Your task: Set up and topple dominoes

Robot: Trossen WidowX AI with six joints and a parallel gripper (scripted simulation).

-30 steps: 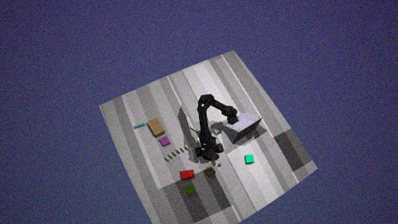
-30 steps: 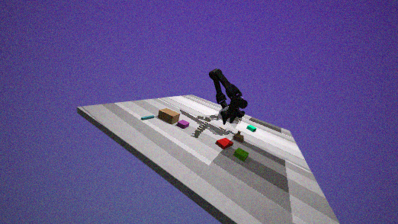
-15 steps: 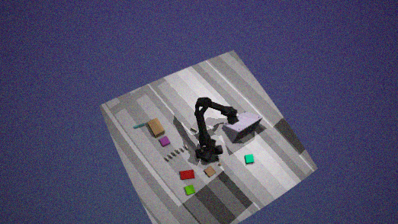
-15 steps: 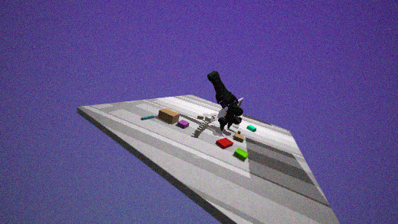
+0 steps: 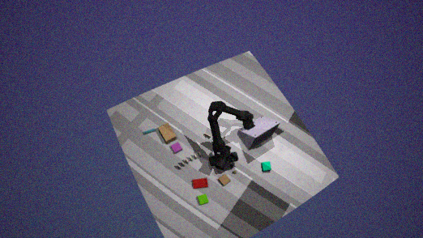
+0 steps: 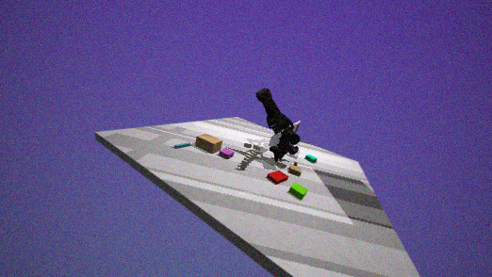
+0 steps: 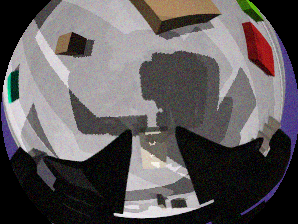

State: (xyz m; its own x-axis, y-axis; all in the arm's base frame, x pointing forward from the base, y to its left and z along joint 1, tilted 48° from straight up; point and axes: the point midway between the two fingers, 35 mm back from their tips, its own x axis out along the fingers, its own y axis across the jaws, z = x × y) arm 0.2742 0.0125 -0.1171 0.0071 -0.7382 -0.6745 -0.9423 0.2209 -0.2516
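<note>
My gripper tip is 60 mm short of the tan block, 110 mm to the right of it and 10 mm below it. Also, from my gripper tip: tiny cube 30 mm behind, 100 mm to the left, 10 mm above; then red block 210 mm ahead, 50 mm to the left, 10 mm above; then teal-green block 240 mm behind, 190 mm to the left, 10 mm above.
</note>
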